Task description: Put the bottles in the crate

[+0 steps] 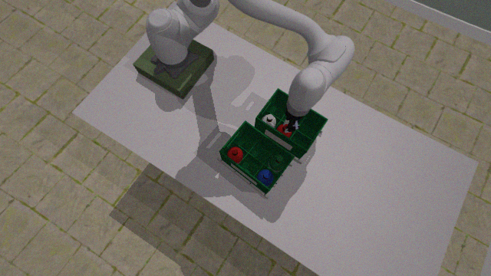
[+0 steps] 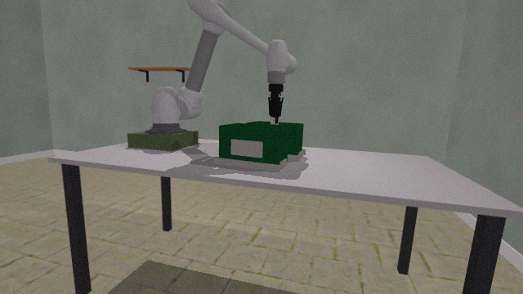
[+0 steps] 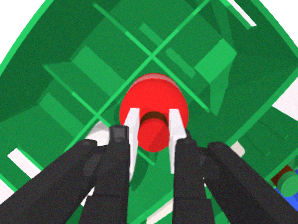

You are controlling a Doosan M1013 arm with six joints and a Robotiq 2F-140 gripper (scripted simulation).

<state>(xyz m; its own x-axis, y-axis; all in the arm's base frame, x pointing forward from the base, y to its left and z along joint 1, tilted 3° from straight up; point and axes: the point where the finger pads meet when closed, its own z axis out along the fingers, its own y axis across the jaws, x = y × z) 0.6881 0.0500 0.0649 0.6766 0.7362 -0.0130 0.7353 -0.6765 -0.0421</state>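
Now: the white-capped bottle 9 cm below my hand, 9 cm behind it and 1 cm to the right of it. From my hand the other things lie so: green-capped bottle (14 cm to the right, 9 cm below, 6 cm ahead); pick list (19 cm to the left, 18 cm below, 1 cm ahead); blue bottle (23 cm to the right, 9 cm below, 7 cm ahead).
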